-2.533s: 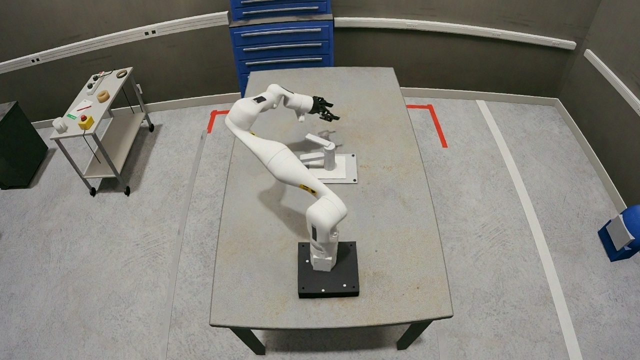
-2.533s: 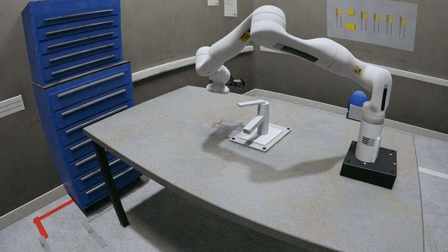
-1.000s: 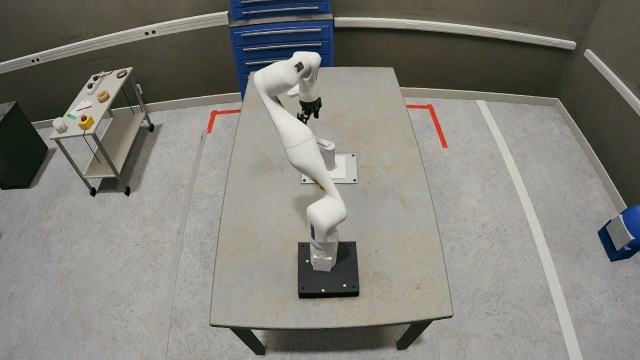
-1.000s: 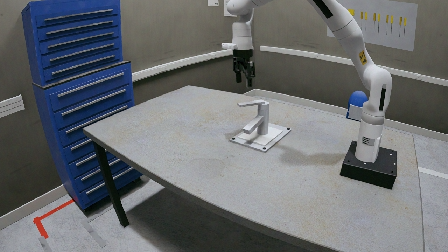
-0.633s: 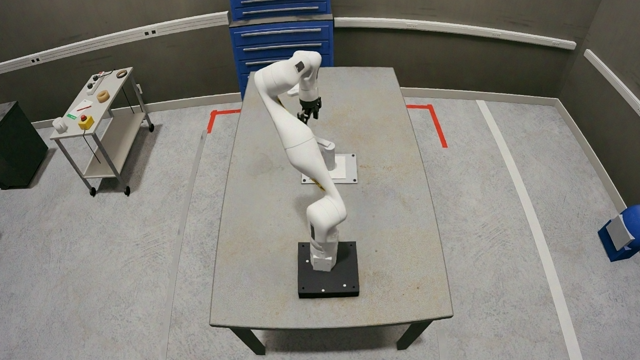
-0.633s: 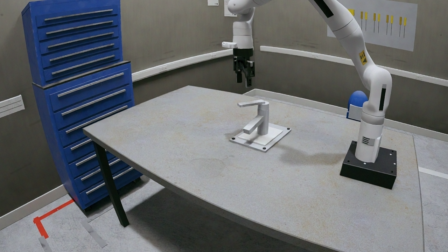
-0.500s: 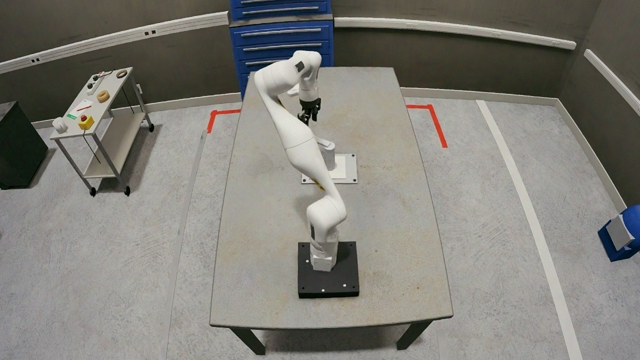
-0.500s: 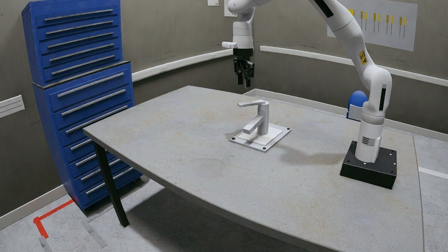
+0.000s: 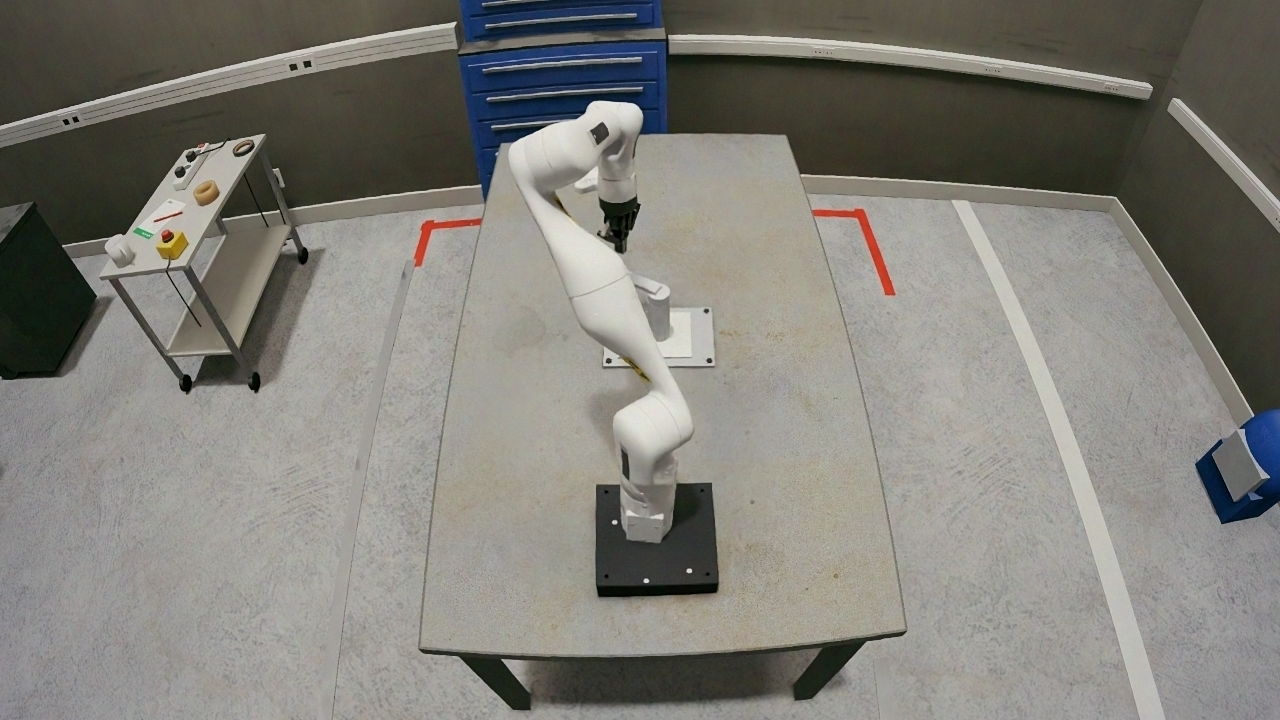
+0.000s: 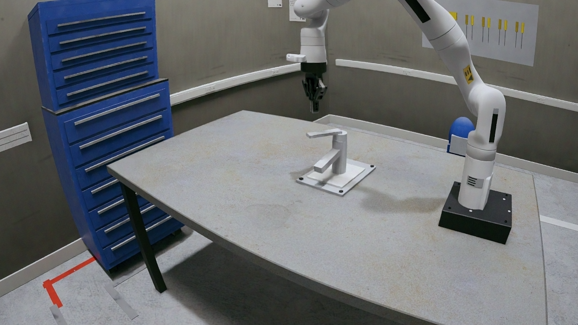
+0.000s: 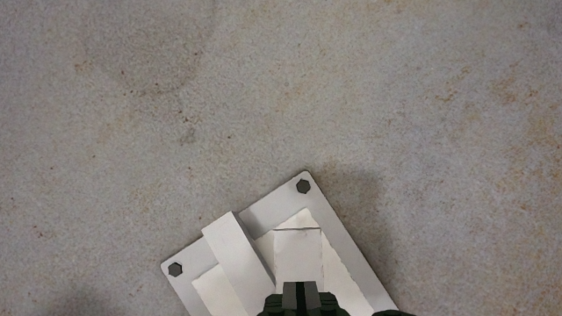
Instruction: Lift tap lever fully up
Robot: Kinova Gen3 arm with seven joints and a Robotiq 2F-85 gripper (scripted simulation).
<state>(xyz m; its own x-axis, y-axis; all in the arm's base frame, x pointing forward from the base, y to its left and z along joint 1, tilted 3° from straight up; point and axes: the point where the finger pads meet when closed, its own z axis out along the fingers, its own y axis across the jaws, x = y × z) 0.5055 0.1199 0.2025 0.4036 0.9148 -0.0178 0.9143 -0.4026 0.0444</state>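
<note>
The lever lies 9 cm below my hand, 3 cm to the right of it and 1 cm behind it. From my hand the other things lie so: tap 14 cm below, 6 cm to the right, 2 cm behind; plate 23 cm below, 8 cm to the right, 3 cm behind.
</note>
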